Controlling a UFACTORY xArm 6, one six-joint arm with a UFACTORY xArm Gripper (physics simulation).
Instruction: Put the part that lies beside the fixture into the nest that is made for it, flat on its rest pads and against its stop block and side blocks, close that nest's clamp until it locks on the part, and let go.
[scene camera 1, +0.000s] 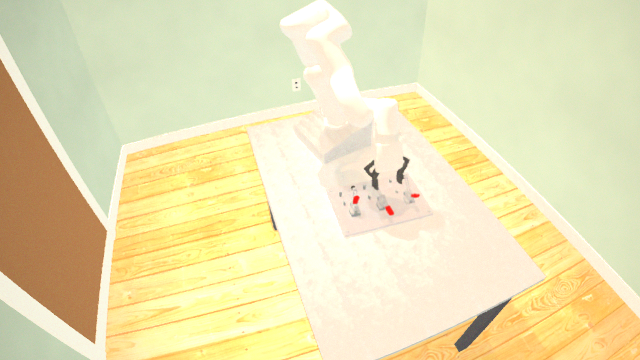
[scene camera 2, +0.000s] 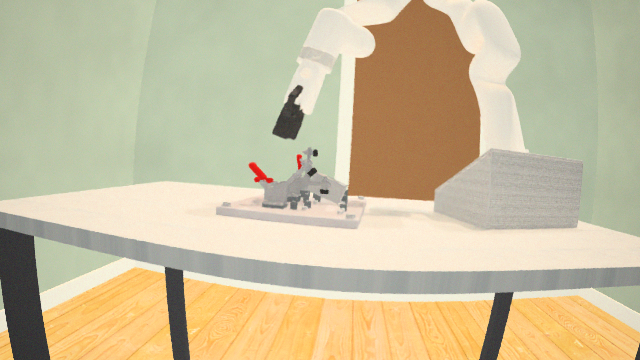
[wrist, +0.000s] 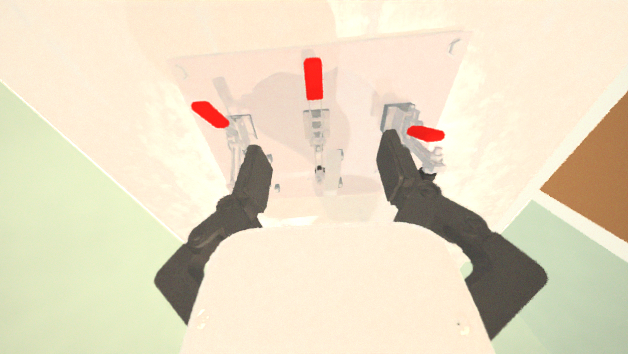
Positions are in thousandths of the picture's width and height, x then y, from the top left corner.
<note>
I see my gripper (scene camera 2: 445, 382) and a toggle clamp with red handle (scene camera 2: 434, 549).
My gripper shows as well in scene camera 1 (scene camera 1: 605, 515) and in the wrist view (wrist: 510, 428). The toggle clamp with red handle is seen too in the wrist view (wrist: 644, 332).
</note>
